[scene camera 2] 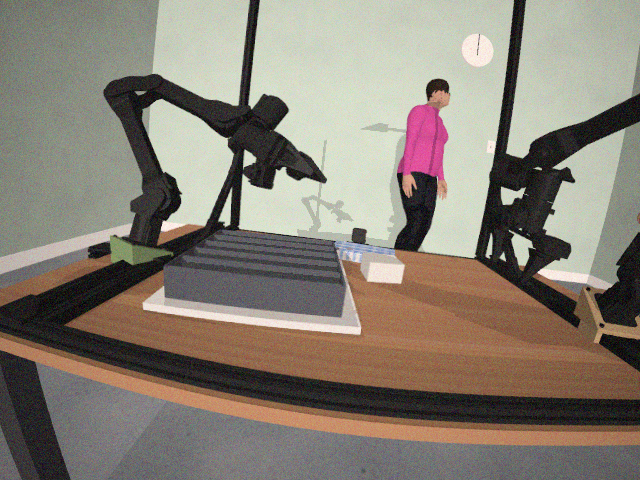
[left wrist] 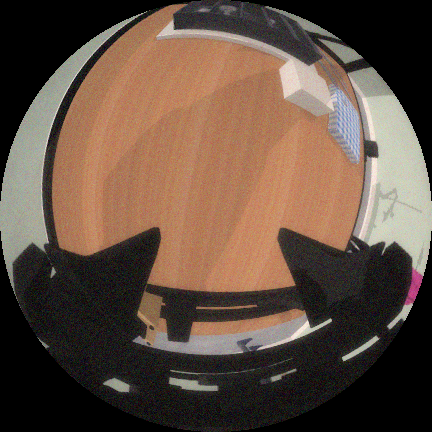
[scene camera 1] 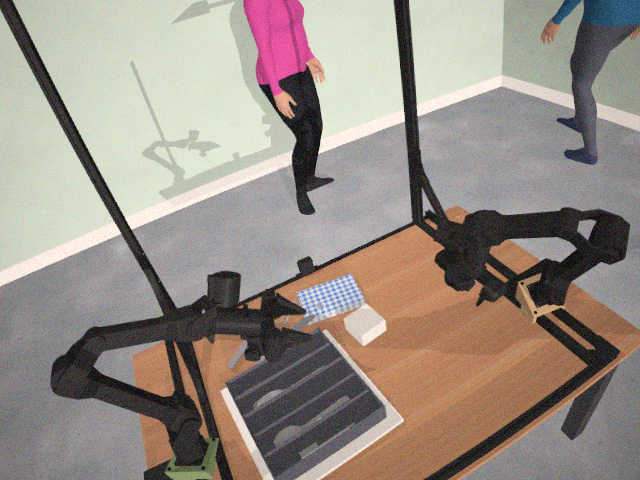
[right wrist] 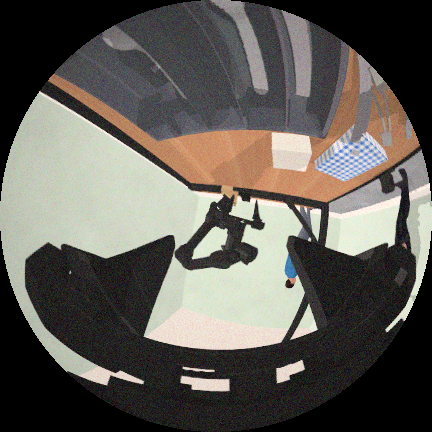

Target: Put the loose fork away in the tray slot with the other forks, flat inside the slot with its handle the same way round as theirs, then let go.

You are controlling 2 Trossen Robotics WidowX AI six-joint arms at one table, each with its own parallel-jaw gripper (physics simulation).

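Note:
The dark grey slotted tray point(scene camera 1: 385, 411) point(scene camera 2: 253, 289) point(right wrist: 245, 131) sits on a white board point(scene camera 1: 395, 419) point(scene camera 2: 253, 321) and holds several utensils. Some have round heads; which slot holds the forks is unclear. A long grey utensil point(right wrist: 361, 112) reaches over the checked block, and thinner ones point(right wrist: 384, 120) lie beyond it. I cannot tell which is the loose fork. My left gripper point(scene camera 2: 521, 280) point(left wrist: 220, 233) is open and empty, low above the table and away from the tray. My right gripper point(scene camera 1: 314, 324) is open and empty, high above the tray's far end, partly hiding the loose utensils in scene camera 1.
A white block point(scene camera 1: 364, 324) point(scene camera 2: 382, 268) point(left wrist: 305, 87) point(right wrist: 291, 151) stands between the tray and the left arm. A blue-and-white checked block point(scene camera 1: 331, 297) point(left wrist: 344, 124) point(right wrist: 351, 156) lies beside it, towards the table's back edge. Black frame posts point(scene camera 1: 408, 103) point(scene camera 2: 509, 77) rise at the table edges.

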